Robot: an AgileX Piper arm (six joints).
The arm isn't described. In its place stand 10 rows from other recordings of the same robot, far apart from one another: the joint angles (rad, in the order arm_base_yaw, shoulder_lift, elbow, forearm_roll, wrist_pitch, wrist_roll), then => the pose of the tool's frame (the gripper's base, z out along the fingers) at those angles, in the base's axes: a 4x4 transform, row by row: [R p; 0 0 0 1], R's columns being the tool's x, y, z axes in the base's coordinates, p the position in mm.
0.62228, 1.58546, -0.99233, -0.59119, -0.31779, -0.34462 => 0.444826 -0.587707 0.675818 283.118; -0.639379 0.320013 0.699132 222.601; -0.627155 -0.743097 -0.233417 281.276; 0 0 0 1
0.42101, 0.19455, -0.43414, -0.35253, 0.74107, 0.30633 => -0.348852 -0.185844 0.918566 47.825; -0.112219 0.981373 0.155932 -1.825; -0.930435 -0.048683 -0.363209 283.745; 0 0 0 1
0.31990, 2.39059, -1.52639, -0.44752, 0.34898, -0.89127 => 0.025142 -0.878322 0.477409 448.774; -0.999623 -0.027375 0.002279 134.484; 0.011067 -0.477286 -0.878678 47.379; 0 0 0 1
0.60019, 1.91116, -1.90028, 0.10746, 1.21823, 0.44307 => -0.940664 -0.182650 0.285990 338.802; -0.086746 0.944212 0.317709 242.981; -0.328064 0.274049 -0.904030 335.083; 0 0 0 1
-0.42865, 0.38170, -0.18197, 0.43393, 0.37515, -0.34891 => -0.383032 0.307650 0.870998 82.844; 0.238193 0.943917 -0.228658 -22.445; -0.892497 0.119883 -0.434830 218.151; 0 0 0 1
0.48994, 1.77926, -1.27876, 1.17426, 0.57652, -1.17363 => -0.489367 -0.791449 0.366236 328.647; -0.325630 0.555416 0.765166 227.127; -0.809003 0.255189 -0.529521 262.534; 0 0 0 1
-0.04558, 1.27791, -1.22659, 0.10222, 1.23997, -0.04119 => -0.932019 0.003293 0.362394 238.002; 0.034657 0.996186 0.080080 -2.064; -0.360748 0.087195 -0.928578 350.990; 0 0 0 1
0.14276, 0.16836, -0.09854, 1.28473, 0.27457, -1.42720 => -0.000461 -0.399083 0.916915 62.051; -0.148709 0.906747 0.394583 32.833; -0.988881 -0.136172 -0.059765 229.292; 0 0 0 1
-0.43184, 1.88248, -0.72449, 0.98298, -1.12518, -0.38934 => -0.013714 0.962140 0.272212 263.508; 0.139919 0.271405 -0.952240 -196.676; -0.990068 0.025028 -0.138344 157.851; 0 0 0 1
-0.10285, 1.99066, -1.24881, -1.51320, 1.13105, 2.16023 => -0.068300 0.974962 0.211621 380.017; 0.292665 0.222364 -0.930001 -121.866; -0.953773 -0.001585 -0.300525 202.547; 0 0 0 1
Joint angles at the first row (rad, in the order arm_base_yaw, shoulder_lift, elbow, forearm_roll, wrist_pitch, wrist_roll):
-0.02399 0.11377 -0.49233 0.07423 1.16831 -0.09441
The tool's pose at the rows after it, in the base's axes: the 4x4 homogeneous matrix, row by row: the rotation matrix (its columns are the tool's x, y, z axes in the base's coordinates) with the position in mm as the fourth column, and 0 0 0 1 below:
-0.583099 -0.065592 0.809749 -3.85; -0.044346 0.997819 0.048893 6.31; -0.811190 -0.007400 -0.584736 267.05; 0 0 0 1
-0.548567 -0.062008 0.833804 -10.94; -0.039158 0.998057 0.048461 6.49; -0.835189 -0.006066 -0.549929 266.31; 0 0 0 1
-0.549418 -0.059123 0.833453 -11.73; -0.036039 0.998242 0.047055 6.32; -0.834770 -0.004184 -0.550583 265.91; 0 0 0 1
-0.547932 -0.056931 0.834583 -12.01; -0.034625 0.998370 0.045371 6.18; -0.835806 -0.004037 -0.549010 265.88; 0 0 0 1
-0.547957 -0.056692 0.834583 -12.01; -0.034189 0.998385 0.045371 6.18; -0.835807 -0.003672 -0.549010 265.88; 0 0 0 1
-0.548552 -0.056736 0.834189 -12.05; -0.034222 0.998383 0.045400 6.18; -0.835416 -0.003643 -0.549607 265.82; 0 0 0 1
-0.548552 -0.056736 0.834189 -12.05; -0.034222 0.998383 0.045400 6.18; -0.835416 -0.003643 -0.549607 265.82; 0 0 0 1
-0.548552 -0.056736 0.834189 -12.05; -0.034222 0.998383 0.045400 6.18; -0.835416 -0.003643 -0.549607 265.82; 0 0 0 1
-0.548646 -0.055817 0.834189 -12.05; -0.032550 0.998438 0.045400 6.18; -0.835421 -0.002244 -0.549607 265.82; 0 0 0 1
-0.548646 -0.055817 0.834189 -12.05; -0.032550 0.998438 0.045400 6.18; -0.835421 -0.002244 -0.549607 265.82; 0 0 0 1
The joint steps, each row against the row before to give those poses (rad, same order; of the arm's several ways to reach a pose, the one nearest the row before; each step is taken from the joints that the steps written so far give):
0.00000 -0.07764 0.00000 0.00000 0.00233 0.00695
0.00004 -0.04752 0.00000 -0.00003 0.00509 0.00643
0.00068 -0.00391 0.00000 -0.00230 0.00454 0.00468
-0.00005 -0.00198 -0.00001 -0.00175 -0.00001 0.00210
0.00000 0.00000 0.00000 0.00000 0.00000 0.00044
0.00003 -0.00004 0.00002 -0.00003 0.00073 0.00002
0.00000 0.00000 0.00000 0.00000 0.00000 0.00000
0.00000 0.00000 0.00000 0.00000 0.00000 0.00000
0.00000 0.00000 0.00000 0.00000 0.00000 0.00168
0.00000 0.00000 0.00000 0.00000 0.00000 0.00000

